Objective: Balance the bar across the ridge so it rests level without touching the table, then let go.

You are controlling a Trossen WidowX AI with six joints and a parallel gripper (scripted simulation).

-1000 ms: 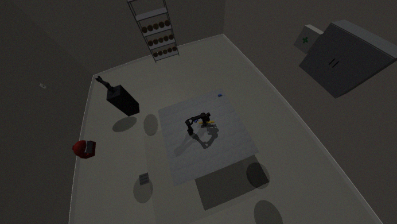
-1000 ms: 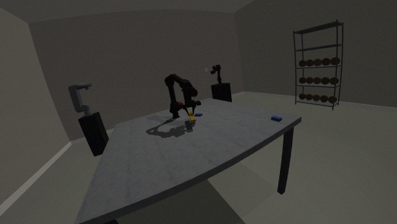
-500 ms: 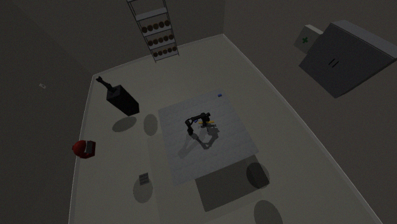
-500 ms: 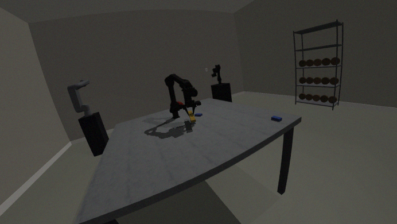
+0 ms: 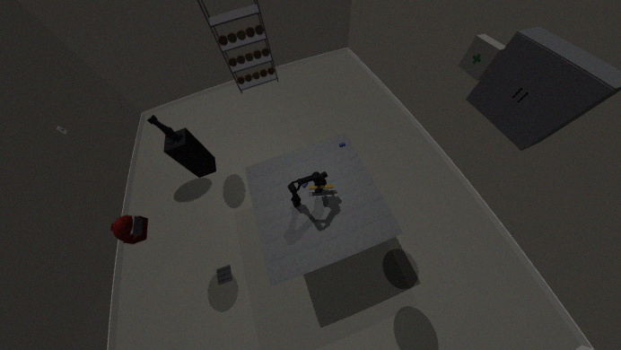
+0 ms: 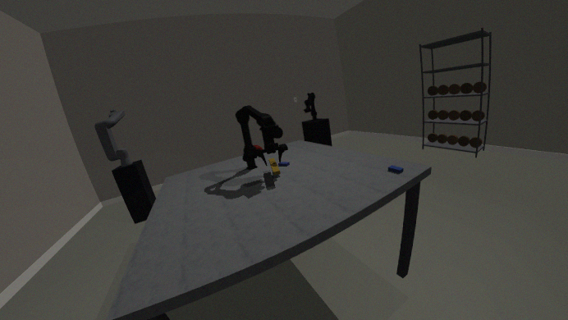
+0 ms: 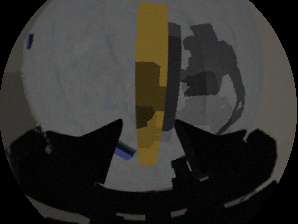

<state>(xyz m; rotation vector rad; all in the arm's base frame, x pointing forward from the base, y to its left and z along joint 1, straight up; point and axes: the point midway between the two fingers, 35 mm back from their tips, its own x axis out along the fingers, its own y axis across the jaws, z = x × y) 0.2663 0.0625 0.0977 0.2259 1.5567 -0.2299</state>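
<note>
Now: gripper tip 3 cm short of the yellow bar and 1 cm to the left of it.
</note>
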